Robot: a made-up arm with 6 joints.
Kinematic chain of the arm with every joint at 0, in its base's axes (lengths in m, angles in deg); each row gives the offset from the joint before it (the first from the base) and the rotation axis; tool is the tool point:
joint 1: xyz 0 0 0.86 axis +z
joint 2: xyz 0.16 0 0 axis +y
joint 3: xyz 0 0 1.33 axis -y
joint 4: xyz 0 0 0.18 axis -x
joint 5: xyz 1.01 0 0 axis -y
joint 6: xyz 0.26 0 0 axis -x
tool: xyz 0 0 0
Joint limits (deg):
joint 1: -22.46..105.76
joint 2: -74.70..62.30
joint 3: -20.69..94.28
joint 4: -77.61..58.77
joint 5: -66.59..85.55
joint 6: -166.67..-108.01
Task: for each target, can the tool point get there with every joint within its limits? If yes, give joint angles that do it. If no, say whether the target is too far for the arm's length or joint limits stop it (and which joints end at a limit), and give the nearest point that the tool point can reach.
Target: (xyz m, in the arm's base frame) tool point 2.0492 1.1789 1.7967
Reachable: yes | joints 28.96 50.60 34.25 9.29 69.18 -136.72
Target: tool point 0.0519 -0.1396 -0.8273
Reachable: no: joint limits stop it (at a limit: joint 1, joint 2, joint 3) | nearest point 1.3280 -0.5641 0.3283 | short by 1.773 m
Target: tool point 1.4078 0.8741 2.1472
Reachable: yes | joints 31.20 10.21 4.59 -13.28 -17.99 -148.26
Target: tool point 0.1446 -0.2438 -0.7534
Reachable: no: joint limits stop it (at a limit: joint 1, joint 2, joint 3) | nearest point 1.3271 -0.5739 0.3261 | short by 1.635 m
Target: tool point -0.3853 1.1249 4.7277
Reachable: no: too far | nearest point -0.2357 0.7974 3.3881 | short by 1.387 m
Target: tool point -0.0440 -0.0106 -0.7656
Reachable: no: joint limits stop it (at a limit: joint 1, joint 2, joint 3) | nearest point -0.3949 1.3782 0.3390 | short by 1.809 m
